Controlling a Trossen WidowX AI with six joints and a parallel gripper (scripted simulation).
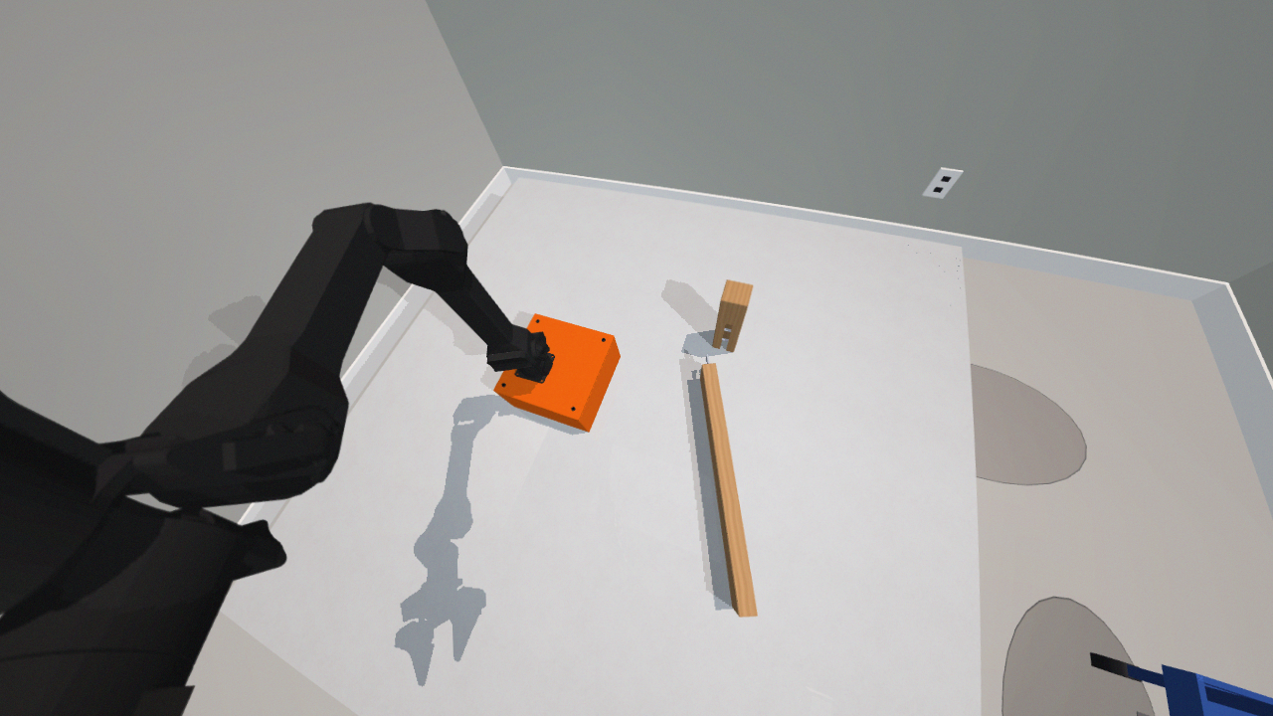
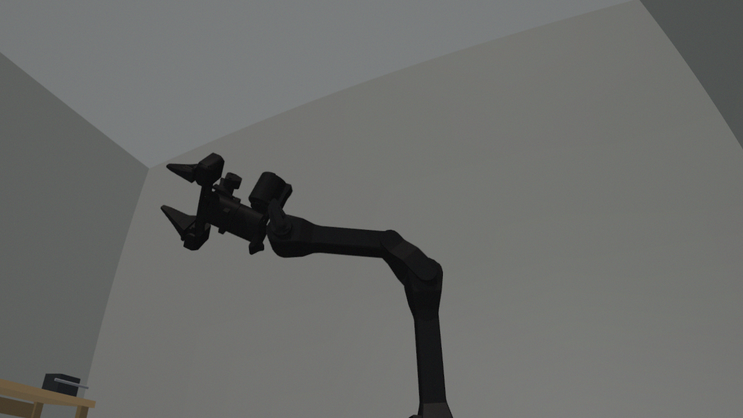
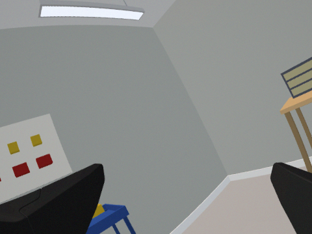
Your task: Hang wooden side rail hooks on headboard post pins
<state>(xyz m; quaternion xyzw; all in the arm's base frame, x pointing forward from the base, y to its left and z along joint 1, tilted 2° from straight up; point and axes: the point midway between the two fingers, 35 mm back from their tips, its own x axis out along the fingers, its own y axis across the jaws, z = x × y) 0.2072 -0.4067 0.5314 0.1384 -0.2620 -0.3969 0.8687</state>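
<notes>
The headboard post lies 110 mm ahead of my gripper tip, 640 mm to the left of it and 540 mm below it.
</notes>
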